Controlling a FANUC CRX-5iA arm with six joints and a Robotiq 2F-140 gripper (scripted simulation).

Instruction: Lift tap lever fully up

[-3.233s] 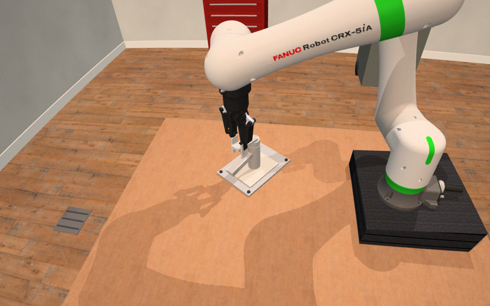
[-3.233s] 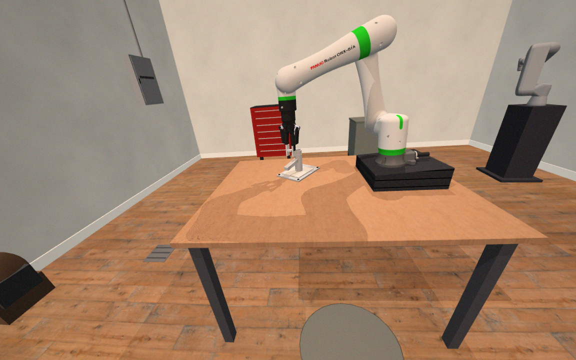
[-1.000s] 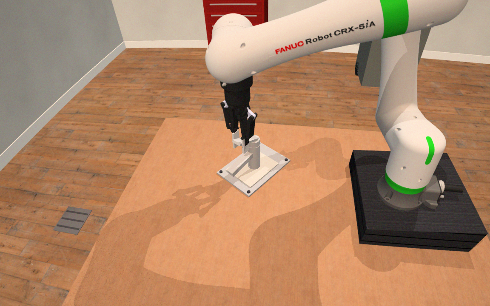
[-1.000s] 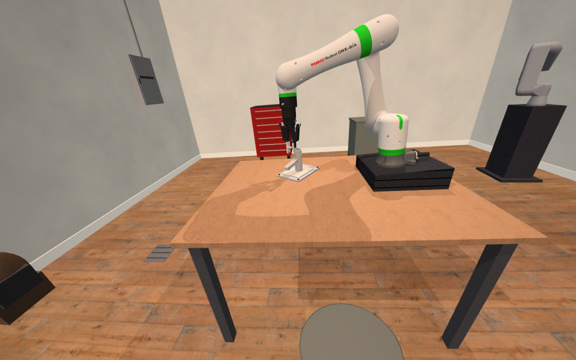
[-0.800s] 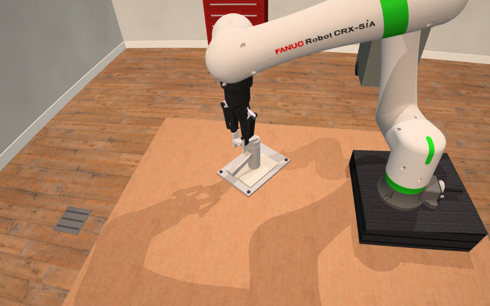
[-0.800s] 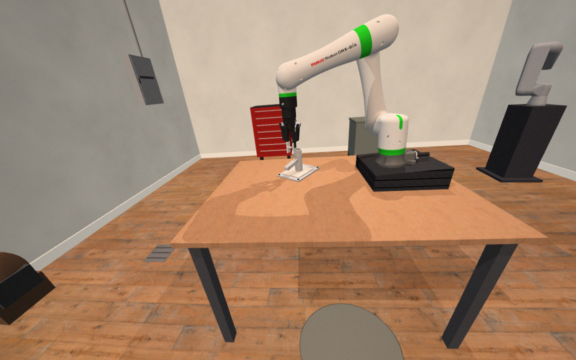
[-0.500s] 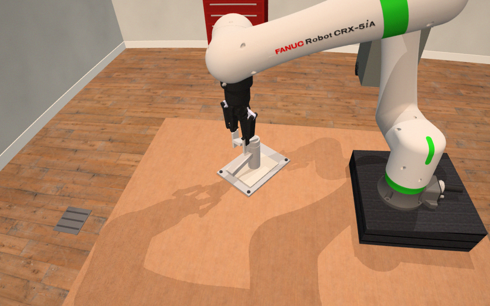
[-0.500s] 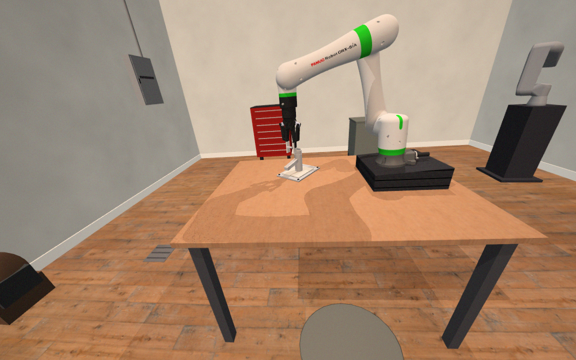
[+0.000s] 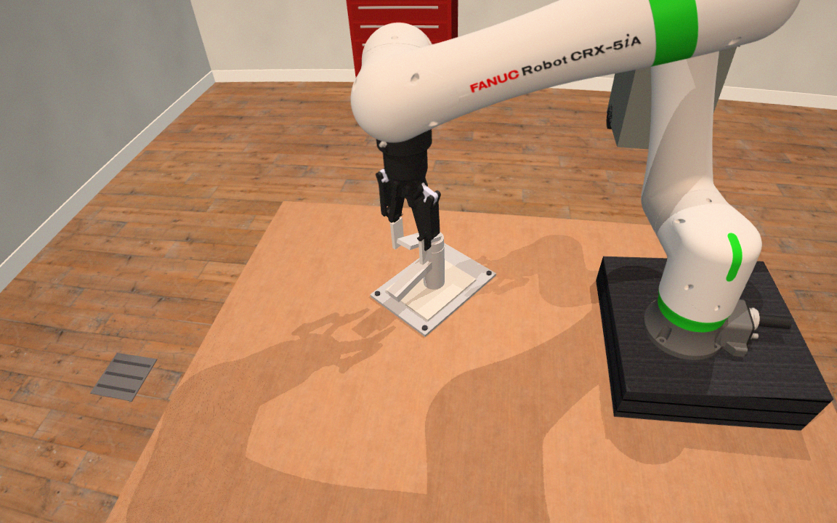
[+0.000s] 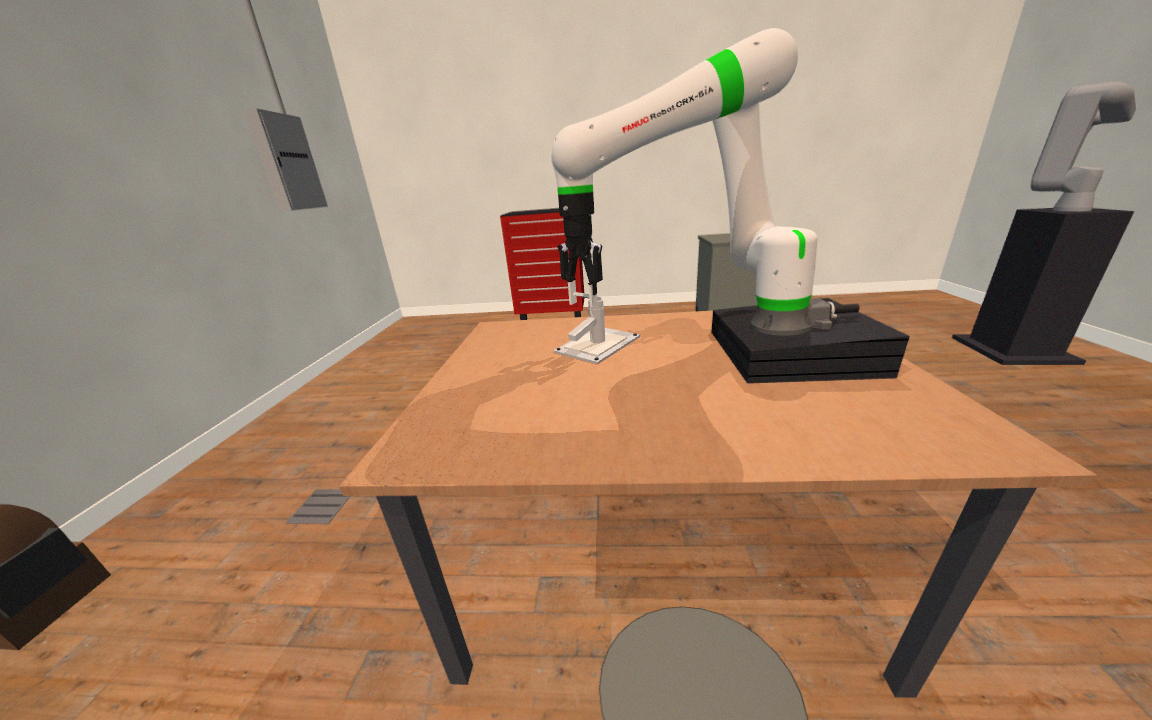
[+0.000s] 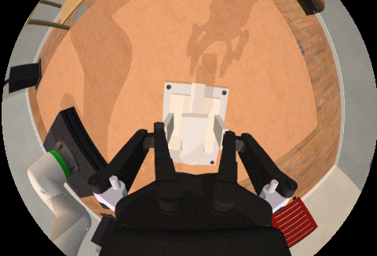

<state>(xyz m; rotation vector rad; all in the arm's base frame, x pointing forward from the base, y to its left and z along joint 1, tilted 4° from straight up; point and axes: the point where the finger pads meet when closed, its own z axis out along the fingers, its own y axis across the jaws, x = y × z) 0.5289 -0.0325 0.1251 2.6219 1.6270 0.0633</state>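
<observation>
The lever is 1 cm behind my hand, 2 cm to the right of it and 1 cm below it. The rest, counted from my hand: tap (2 cm behind, 4 cm to the right, 7 cm below).
</observation>
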